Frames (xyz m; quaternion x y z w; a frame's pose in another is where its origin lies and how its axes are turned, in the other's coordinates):
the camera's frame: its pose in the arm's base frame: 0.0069 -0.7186 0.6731 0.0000 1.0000 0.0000 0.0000
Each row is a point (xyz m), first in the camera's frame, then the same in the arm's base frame.
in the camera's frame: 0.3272 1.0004 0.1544
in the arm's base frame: -0.3203 0.2818 0.5187
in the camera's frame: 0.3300 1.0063 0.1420
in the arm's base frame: -0.3231 0.2877 0.5311
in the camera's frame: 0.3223 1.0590 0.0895
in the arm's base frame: -0.3154 0.3404 0.5836
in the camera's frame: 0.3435 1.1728 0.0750
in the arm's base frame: -0.3366 0.4542 0.5981
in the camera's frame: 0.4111 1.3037 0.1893
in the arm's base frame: -0.4042 0.5851 0.4838
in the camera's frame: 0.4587 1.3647 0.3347
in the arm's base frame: -0.4518 0.6461 0.3384
